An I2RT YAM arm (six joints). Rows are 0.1 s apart.
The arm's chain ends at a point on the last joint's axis. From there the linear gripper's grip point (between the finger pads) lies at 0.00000 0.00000 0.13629 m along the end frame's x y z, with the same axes.
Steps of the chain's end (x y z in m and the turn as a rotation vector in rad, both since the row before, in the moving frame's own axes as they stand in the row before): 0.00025 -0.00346 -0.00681 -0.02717 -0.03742 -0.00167; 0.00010 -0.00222 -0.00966 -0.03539 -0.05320 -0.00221; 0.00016 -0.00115 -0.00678 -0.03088 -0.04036 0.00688; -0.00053 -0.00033 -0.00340 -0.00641 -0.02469 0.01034
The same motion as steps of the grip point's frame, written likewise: -0.00485 0.00025 -0.00696 -0.02717 -0.03742 -0.00167; -0.00714 0.00261 -0.00994 -0.03539 -0.05320 -0.00221; -0.00535 0.00304 -0.00696 -0.03088 -0.04036 0.00688; -0.00390 0.00053 -0.00344 -0.00641 -0.02469 0.01034
